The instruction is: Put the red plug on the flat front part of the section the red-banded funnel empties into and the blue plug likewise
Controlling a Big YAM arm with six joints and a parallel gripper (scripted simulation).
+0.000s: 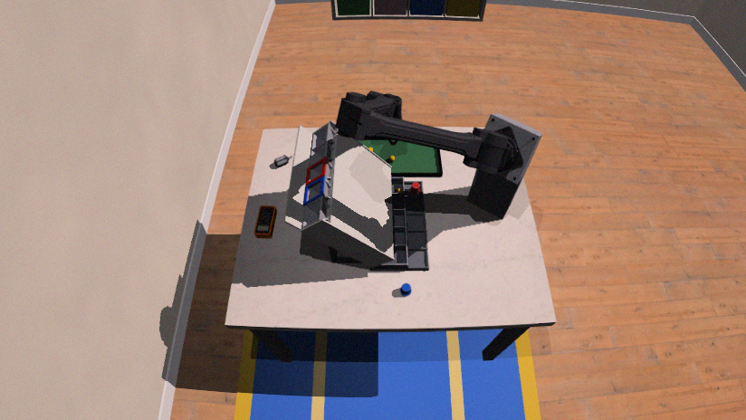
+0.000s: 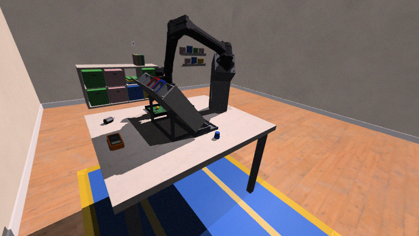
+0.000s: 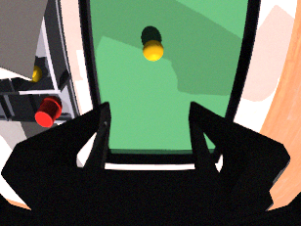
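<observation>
Right now my hand is 140 mm above the green marble tray, 20 mm to the left of it and 10 mm past it. Round my hand: sloped grey cover (310 mm to the left, 90 mm ahead, 60 mm above); orange device (470 mm ahead, 330 mm to the left, 130 mm below).
</observation>
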